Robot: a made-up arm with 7 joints.
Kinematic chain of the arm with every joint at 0, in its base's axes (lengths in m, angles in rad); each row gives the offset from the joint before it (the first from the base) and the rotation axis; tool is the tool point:
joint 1: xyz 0 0 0.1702 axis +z
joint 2: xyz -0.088 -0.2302 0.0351 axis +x
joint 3: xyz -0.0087 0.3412 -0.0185 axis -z
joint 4: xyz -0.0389 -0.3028 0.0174 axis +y
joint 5: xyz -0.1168 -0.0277 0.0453 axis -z
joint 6: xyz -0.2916 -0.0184 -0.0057 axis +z
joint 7: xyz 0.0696 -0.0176 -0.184 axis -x
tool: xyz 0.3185 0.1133 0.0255
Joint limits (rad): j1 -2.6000..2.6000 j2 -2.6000..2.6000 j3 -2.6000..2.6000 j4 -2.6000..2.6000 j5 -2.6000..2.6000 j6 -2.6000..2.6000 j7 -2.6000..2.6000
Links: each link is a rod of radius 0.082 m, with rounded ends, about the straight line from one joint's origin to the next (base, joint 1, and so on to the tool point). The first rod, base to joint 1, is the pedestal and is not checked.
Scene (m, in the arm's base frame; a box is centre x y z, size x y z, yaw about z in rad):
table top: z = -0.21
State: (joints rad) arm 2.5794 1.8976 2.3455 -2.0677 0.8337 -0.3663 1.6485
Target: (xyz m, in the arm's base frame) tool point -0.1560 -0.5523 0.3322
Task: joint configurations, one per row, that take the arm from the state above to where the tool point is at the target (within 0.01 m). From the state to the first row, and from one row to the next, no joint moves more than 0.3 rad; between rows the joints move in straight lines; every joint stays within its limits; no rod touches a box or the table.
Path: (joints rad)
1: 2.3033 1.7312 2.2232 -1.9492 0.9812 -0.5844 1.7137
2: 2.0272 1.5649 2.1009 -1.8307 1.1287 -0.8024 1.7788
3: 1.7511 1.3985 1.9787 -1.7122 1.2762 -1.0205 1.8440

